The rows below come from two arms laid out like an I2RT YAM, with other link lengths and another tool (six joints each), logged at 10 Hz.
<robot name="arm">
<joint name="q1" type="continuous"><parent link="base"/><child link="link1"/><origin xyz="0.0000 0.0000 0.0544" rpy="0.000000 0.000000 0.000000"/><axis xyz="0 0 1"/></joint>
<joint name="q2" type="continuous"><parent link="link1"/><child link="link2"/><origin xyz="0.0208 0.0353 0.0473" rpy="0.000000 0.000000 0.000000"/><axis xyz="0 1 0"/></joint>
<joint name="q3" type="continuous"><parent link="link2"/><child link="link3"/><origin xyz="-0.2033 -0.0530 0.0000" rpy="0.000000 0.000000 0.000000"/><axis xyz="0 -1 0"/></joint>
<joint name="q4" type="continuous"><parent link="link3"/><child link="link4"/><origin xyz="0.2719 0.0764 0.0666" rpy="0.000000 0.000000 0.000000"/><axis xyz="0 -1 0"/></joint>
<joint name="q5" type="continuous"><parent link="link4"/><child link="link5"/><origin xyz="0.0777 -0.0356 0.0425" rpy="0.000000 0.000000 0.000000"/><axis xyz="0 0 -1"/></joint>
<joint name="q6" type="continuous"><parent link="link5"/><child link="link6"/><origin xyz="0.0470 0.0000 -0.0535" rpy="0.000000 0.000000 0.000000"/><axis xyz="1 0 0"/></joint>
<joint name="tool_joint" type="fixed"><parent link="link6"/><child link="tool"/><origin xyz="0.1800 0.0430 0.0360" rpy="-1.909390 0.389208 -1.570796"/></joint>
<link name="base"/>
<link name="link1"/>
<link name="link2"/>
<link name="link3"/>
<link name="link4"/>
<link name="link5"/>
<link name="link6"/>
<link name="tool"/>
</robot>
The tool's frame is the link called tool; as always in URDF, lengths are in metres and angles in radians. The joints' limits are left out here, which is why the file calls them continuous.
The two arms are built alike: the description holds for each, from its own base.
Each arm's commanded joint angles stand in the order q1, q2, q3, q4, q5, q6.
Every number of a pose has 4 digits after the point.
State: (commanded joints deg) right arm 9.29 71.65 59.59 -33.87 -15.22 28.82; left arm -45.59 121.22 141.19 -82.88 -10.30 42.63
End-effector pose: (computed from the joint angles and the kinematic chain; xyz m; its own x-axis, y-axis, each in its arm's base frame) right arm 0.4463 0.1767 0.1223 -0.3411 -0.6695 -0.6598 -0.8724 0.4869 -0.0430; left arm 0.4251 -0.3328 0.1845 -0.8380 0.2597 -0.4799 0.1562 0.9569 0.2450
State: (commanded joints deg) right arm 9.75 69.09 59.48 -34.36 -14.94 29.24; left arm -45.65 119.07 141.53 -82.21 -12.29 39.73
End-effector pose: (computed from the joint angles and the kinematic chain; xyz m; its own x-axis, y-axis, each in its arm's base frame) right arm 0.4425 0.1784 0.1390 -0.3203 -0.6648 -0.6749 -0.8705 0.4876 -0.0672; left arm 0.4309 -0.3246 0.2102 -0.8259 0.1893 -0.5312 0.0876 0.9736 0.2107
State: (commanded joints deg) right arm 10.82 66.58 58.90 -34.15 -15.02 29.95; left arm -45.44 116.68 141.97 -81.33 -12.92 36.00
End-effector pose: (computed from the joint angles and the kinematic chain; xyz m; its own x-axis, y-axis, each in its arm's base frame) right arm 0.4366 0.1858 0.1543 -0.2908 -0.6576 -0.6950 -0.8736 0.4788 -0.0874; left arm 0.4345 -0.3170 0.2385 -0.8140 0.0967 -0.5727 0.0187 0.9899 0.1405
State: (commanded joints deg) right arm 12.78 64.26 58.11 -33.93 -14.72 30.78; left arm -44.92 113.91 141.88 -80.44 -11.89 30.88
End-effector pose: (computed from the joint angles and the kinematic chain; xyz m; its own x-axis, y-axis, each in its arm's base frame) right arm 0.4276 0.1982 0.1656 -0.2596 -0.6546 -0.7100 -0.8811 0.4615 -0.1033; left arm 0.4343 -0.3090 0.2647 -0.8104 -0.0201 -0.5856 -0.0513 0.9980 0.0368
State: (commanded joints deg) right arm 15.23 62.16 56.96 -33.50 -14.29 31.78; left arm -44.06 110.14 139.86 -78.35 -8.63 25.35
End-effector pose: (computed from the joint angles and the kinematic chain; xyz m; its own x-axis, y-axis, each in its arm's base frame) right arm 0.4167 0.2131 0.1727 -0.2302 -0.6519 -0.7226 -0.8911 0.4396 -0.1127; left arm 0.4304 -0.3047 0.2875 -0.8137 -0.1394 -0.5643 -0.1037 0.9901 -0.0950
